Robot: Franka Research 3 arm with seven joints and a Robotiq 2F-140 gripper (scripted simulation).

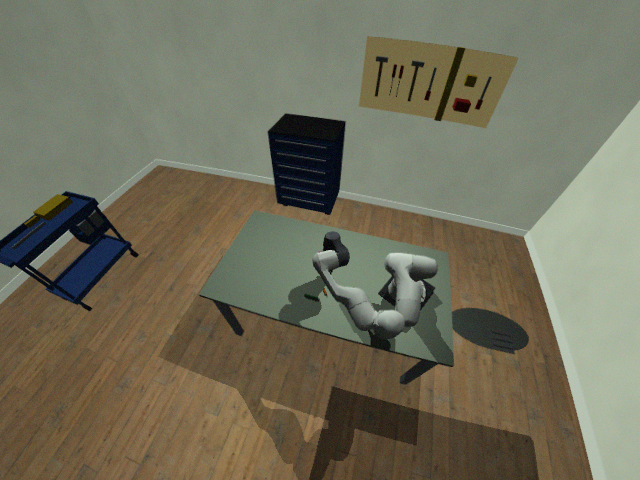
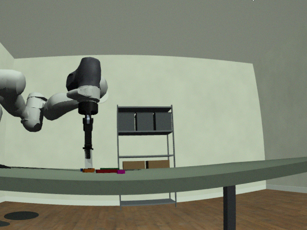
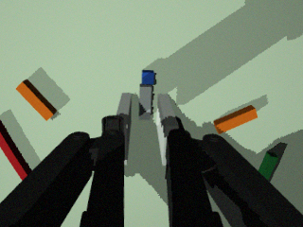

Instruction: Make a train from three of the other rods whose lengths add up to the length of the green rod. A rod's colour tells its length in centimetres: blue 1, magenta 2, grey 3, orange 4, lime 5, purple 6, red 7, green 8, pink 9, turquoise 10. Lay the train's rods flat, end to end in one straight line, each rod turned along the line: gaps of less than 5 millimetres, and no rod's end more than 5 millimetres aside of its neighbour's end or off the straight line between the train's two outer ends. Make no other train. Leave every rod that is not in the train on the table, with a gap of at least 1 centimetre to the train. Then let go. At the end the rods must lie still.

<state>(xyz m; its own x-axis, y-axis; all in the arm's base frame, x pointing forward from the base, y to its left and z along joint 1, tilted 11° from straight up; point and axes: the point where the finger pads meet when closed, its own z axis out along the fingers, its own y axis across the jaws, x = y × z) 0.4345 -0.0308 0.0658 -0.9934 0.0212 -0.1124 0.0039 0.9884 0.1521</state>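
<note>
Now: hand 4 cm above the grey rod. From my hand the other things lie so: green rod: 13 cm to the left, 9 cm ahead, 4 cm below; then red rod: 13 cm to the right, 5 cm ahead, 4 cm below; then blue rod: 4 cm below, 3 cm behind.
</note>
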